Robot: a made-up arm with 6 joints.
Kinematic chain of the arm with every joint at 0, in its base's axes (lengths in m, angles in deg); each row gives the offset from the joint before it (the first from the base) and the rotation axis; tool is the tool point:
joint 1: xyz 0 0 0.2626 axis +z
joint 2: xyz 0 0 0 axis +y
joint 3: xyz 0 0 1.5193 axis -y
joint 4: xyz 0 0 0 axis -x
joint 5: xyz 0.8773 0 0 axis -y
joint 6: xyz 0 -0.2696 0 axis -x
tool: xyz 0 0 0
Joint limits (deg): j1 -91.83..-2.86 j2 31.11..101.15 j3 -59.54..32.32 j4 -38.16..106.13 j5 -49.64..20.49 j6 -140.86..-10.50
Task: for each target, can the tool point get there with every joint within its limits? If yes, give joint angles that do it. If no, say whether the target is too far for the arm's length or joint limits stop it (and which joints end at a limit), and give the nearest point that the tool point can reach.
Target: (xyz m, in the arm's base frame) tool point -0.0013 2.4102 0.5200
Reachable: no: joint limits stop it (at a limit: joint 1, joint 2, joint 3, joint 4) | nearest point 1.0365 0.0232 0.6832 | short by 2.608 m
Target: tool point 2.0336 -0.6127 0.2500
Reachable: yes | joints -16.46 68.18 12.13 87.59 -41.12 -119.15
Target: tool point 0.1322 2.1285 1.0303
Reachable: no: joint limits stop it (at a limit: joint 1, joint 2, joint 3, joint 4) | nearest point 1.0365 0.0232 0.6832 | short by 2.317 m
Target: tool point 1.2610 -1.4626 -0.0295
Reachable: yes | joints -42.97 72.16 3.31 38.60 -38.81 -114.39
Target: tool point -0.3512 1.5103 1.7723
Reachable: no: joint limits stop it (at a limit: joint 1, joint 2, joint 3, joint 4) | nearest point 0.5971 -0.2421 0.6880 | short by 2.268 m
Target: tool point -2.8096 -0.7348 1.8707
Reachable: no: too far | nearest point -0.3209 -1.6521 1.6114 | short by 2.665 m
